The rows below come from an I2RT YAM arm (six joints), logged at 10 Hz.
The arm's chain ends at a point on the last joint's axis. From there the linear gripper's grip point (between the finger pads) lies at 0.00 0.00 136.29 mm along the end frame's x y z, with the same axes.
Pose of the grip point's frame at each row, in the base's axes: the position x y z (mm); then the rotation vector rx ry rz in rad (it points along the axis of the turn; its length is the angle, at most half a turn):
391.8, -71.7, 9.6, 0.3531, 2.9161, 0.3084
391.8, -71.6, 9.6, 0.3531, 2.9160, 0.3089
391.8, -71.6, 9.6, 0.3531, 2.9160, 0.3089
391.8, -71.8, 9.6, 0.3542, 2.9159, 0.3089
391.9, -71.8, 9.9, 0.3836, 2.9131, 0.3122
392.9, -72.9, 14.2, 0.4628, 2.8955, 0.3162
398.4, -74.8, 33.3, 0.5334, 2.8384, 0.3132
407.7, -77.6, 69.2, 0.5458, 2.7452, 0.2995
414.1, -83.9, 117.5, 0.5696, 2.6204, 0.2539
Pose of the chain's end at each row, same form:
363.3, -96.5, 140.5, 0.3531, 2.9161, 0.3084
363.3, -96.5, 140.5, 0.3531, 2.9160, 0.3089
363.3, -96.5, 140.5, 0.3531, 2.9160, 0.3089
363.3, -96.6, 140.5, 0.3542, 2.9159, 0.3089
363.2, -96.7, 140.8, 0.3836, 2.9131, 0.3122
362.8, -97.2, 144.9, 0.4628, 2.8955, 0.3162
361.9, -97.2, 162.7, 0.5334, 2.8384, 0.3132
359.6, -96.7, 195.3, 0.5458, 2.7452, 0.2995
351.5, -95.2, 238.0, 0.5696, 2.6204, 0.2539

